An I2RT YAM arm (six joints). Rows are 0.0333 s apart.
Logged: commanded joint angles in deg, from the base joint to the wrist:
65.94 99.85 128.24 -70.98 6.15 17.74
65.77 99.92 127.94 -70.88 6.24 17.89
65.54 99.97 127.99 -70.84 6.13 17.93
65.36 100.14 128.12 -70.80 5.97 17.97
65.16 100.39 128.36 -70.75 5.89 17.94
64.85 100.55 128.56 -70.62 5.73 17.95
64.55 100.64 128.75 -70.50 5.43 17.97
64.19 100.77 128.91 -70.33 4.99 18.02
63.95 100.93 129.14 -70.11 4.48 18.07
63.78 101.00 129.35 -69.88 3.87 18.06
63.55 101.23 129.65 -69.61 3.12 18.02
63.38 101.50 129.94 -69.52 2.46 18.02
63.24 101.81 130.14 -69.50 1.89 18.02
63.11 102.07 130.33 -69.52 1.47 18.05
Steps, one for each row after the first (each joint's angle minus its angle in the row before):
-0.17 0.07 -0.30 0.10 0.09 0.15
-0.23 0.05 0.05 0.04 -0.11 0.04
-0.18 0.17 0.13 0.04 -0.16 0.04
-0.20 0.25 0.24 0.05 -0.08 -0.03
-0.31 0.16 0.20 0.13 -0.16 0.01
-0.30 0.09 0.19 0.12 -0.30 0.02
-0.36 0.13 0.16 0.17 -0.44 0.05
-0.24 0.16 0.23 0.22 -0.51 0.05
-0.17 0.07 0.21 0.23 -0.61 -0.01
-0.23 0.23 0.30 0.27 -0.75 -0.04
-0.17 0.27 0.29 0.09 -0.66 0.00
-0.14 0.31 0.20 0.02 -0.57 0.00
-0.13 0.26 0.19 -0.02 -0.42 0.03

